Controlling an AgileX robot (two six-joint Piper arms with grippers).
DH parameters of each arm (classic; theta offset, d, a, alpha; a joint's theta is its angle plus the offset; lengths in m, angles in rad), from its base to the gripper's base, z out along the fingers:
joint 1: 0 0.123 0 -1.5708
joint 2: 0.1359 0 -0.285 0
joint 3: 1.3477 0 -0.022 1.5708
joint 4: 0 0.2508 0 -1.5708
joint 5: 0 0 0.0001 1.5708
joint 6: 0 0.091 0 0
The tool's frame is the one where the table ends.
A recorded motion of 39 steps. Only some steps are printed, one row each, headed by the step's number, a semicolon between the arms.
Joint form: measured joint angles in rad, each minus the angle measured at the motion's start. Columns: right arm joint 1, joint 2, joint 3, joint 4, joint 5, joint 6; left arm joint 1, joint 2, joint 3, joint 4, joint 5, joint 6.
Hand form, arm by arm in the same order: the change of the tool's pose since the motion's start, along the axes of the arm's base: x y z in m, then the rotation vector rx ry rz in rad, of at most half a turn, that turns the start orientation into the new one. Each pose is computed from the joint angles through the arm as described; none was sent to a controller.
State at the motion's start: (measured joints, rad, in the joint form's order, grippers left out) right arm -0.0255 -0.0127 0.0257 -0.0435 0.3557 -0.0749; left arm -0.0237 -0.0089 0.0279 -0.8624 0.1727 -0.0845
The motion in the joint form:
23: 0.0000 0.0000 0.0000 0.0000 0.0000 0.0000; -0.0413 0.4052 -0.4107 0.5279 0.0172 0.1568
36: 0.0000 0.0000 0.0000 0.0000 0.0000 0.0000; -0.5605 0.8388 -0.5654 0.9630 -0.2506 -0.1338
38: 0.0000 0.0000 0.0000 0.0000 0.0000 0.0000; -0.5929 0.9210 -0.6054 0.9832 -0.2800 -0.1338
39: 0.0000 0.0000 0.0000 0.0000 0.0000 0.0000; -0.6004 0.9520 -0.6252 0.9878 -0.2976 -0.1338
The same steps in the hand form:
23: 0.0000 0.0000 0.0000 0.0000 0.0000 0.0000; 0.0368 0.0016 0.1043 0.6818 -0.0373 -0.0249
36: 0.0000 0.0000 0.0000 0.0000 0.0000 0.0000; 0.0924 -0.0856 0.1221 0.8036 -0.2297 -0.4830
38: 0.0000 0.0000 0.0000 0.0000 0.0000 0.0000; 0.1037 -0.1012 0.1229 0.8226 -0.2410 -0.5241
39: 0.0000 0.0000 0.0000 0.0000 0.0000 0.0000; 0.1086 -0.1069 0.1250 0.8233 -0.2524 -0.5312

